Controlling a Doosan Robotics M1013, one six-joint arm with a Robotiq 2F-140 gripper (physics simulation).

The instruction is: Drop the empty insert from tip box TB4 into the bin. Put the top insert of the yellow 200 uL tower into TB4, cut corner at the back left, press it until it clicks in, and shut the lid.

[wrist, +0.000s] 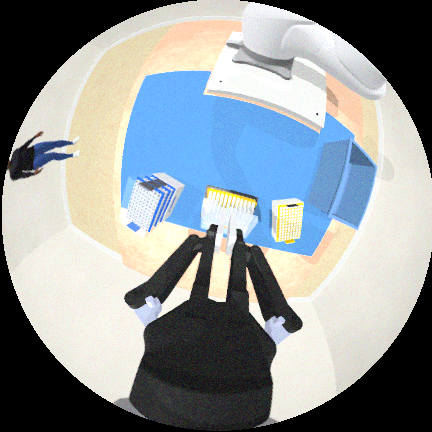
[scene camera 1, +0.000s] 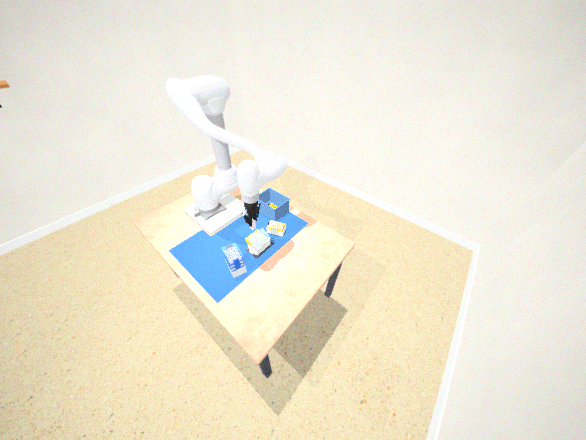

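TB4 (scene camera 1: pixel 259 242) (wrist: pixel 231 198) stands at the middle of the mat's front part, with yellow along its rear edge and pale tips. Its clear lid (wrist: pixel 246 221) shows over the front part; whether it is fully shut is unclear. The yellow tower (scene camera 1: pixel 276 228) (wrist: pixel 290 220) stands to the right in the wrist view, with a yellow perforated top. The blue bin (scene camera 1: pixel 281 211) (wrist: pixel 356 195) is farther right; a yellow insert (scene camera 1: pixel 272 206) lies inside in the scene view. My gripper (scene camera 1: pixel 253 225) (wrist: pixel 226 218) is shut to a narrow gap, with no held thing visible. Its fingertips overlap TB4's front in the wrist view.
A stack with blue inserts (scene camera 1: pixel 234 260) (wrist: pixel 150 202) stands left of TB4 in the wrist view. The blue mat (scene camera 1: pixel 200 260) (wrist: pixel 170 120) lies on the wooden table (scene camera 1: pixel 285 295). The robot's white base plate (wrist: pixel 270 105) is behind the mat. A person (wrist: pixel 37 154) shows at the left.
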